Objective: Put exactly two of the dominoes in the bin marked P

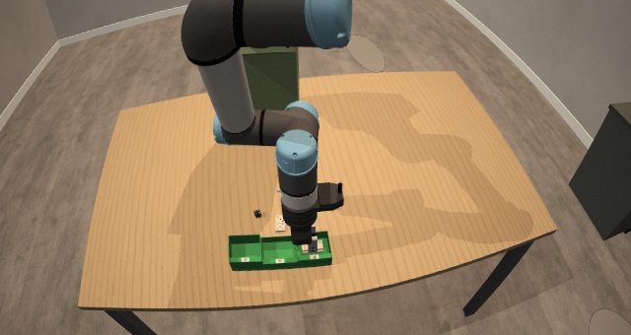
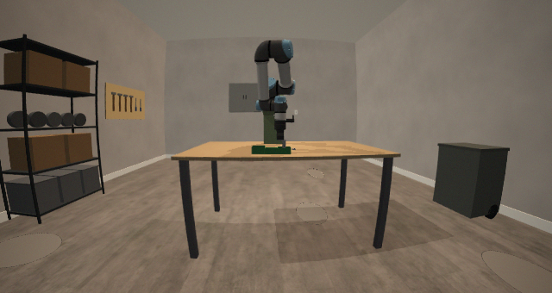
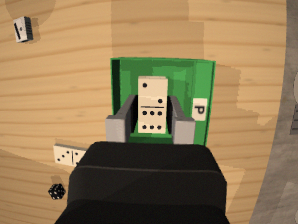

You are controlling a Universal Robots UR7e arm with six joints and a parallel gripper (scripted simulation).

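Now: the domino 3 cm below my hand. From my hand the other things lie so: grey piece: 14 cm behind, 7 cm to the left, 3 cm below; bin marked P: 1 cm ahead, 8 cm to the right, 2 cm below.
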